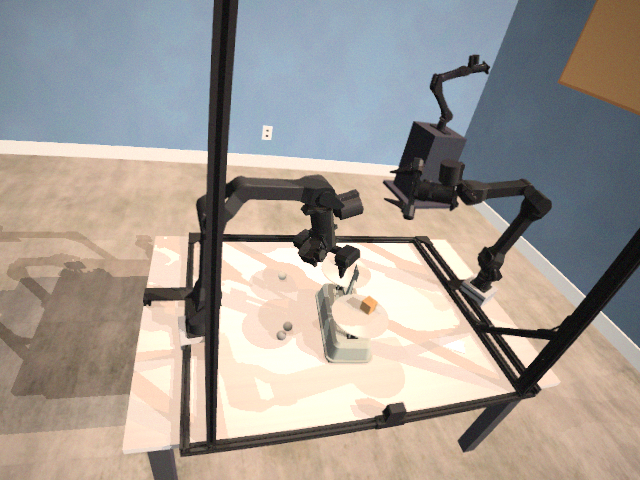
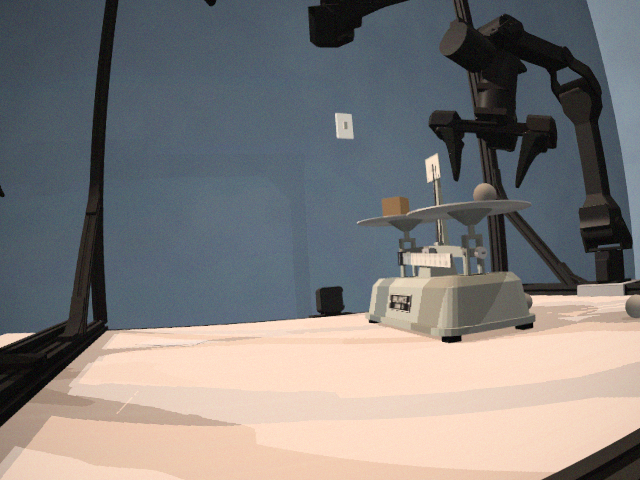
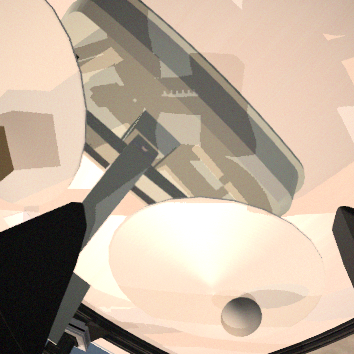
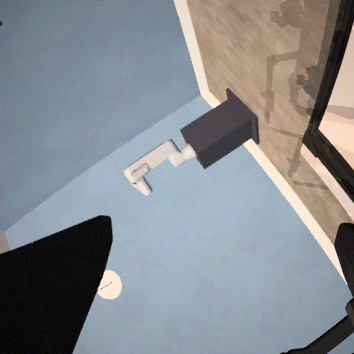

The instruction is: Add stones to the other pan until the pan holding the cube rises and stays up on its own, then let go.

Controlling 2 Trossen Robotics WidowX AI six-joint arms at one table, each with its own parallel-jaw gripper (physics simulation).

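Frame: origin at the left arm's base, x left, y back, z up, level; centimetres.
Seen in the pictures: left gripper, between the fingertips: (image 1: 328,272) (image 3: 215,218); right gripper, between the fingertips: (image 1: 386,185) (image 4: 230,233); left arm's base, origin of its link: (image 1: 198,327) (image 2: 610,282); right arm's base, origin of its link: (image 1: 480,285) (image 3: 64,335).
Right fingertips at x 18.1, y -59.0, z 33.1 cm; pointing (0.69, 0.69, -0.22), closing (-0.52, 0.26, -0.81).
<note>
Pixels of each thing's middle, then the offset from my right fingertips to it. "pt": a spot on its surface instead.
- orange cube, middle of its body: (image 2: 396,208) (image 1: 368,305) dz -18.2, dx -31.6, dy +17.4 cm
- round grey stone, middle of its body: (image 3: 240,316) (image 2: 484,195) dz -19.5, dx -12.2, dy +16.0 cm
- balance's upright with a white card, a spot on its surface: (image 2: 432,167) pt dz -13.7, dx -23.1, dy +17.9 cm
The orange cube (image 1: 368,305) (image 2: 395,205) (image 3: 4,150) sits on one pan (image 1: 351,324) (image 2: 372,222) (image 3: 40,65) of the grey-green balance (image 1: 348,352) (image 2: 485,304) (image 3: 270,160). A round grey stone (image 2: 484,191) (image 3: 241,316) lies near the edge of the other pan (image 2: 516,206) (image 3: 165,250). Which pan is lower is hard to tell. My left gripper (image 1: 328,267) (image 2: 487,180) (image 3: 215,218) is wide open and empty, above the stone's pan. Loose stones (image 1: 281,276) (image 1: 287,326) (image 1: 281,335) lie on the table. My right gripper (image 1: 389,186) (image 4: 230,233) is open and empty, far from the balance.
The balance's upright with a white card (image 2: 432,167) stands between the pans, near my left gripper. A black frame (image 1: 330,428) borders the table, with a tall post (image 1: 219,129) at the left. A dark pedestal (image 1: 431,155) (image 4: 220,132) stands on the floor beyond the table.
</note>
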